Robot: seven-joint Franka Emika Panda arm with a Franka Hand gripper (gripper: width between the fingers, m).
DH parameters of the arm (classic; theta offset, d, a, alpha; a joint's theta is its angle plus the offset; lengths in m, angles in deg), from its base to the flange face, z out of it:
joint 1: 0 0.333 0 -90
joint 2: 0 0 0 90
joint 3: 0 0.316 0.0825 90
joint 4: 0 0 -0.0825 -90
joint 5: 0 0.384 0 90
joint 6: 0 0 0.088 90
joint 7: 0 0.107 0 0
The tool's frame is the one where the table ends.
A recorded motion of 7 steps. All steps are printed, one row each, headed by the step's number.
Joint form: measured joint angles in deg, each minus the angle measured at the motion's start. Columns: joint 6, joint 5, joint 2, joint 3, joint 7, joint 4, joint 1.
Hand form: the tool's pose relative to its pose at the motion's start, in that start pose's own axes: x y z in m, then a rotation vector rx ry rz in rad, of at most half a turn. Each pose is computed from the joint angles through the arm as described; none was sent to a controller.
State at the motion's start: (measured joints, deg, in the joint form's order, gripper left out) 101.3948 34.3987 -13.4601 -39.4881 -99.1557 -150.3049 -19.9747
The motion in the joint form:
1: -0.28 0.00 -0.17 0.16 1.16 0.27 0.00
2: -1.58 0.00 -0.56 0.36 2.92 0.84 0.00
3: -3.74 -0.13 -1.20 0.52 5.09 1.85 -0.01
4: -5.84 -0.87 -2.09 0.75 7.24 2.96 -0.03
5: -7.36 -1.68 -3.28 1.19 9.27 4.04 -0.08
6: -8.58 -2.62 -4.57 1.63 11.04 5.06 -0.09
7: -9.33 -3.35 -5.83 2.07 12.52 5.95 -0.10
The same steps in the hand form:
1: 0.0026 -0.0005 -0.0014 0.0008 -0.0001 0.0136
2: 0.0079 -0.0030 -0.0038 0.0137 0.0032 0.0313
3: 0.0158 -0.0073 -0.0091 0.0335 0.0075 0.0483
4: 0.0239 -0.0125 -0.0158 0.0503 0.0007 0.0586
5: 0.0333 -0.0182 -0.0234 0.0556 -0.0094 0.0615
6: 0.0422 -0.0242 -0.0313 0.0554 -0.0222 0.0590
7: 0.0506 -0.0297 -0.0389 0.0481 -0.0318 0.0538

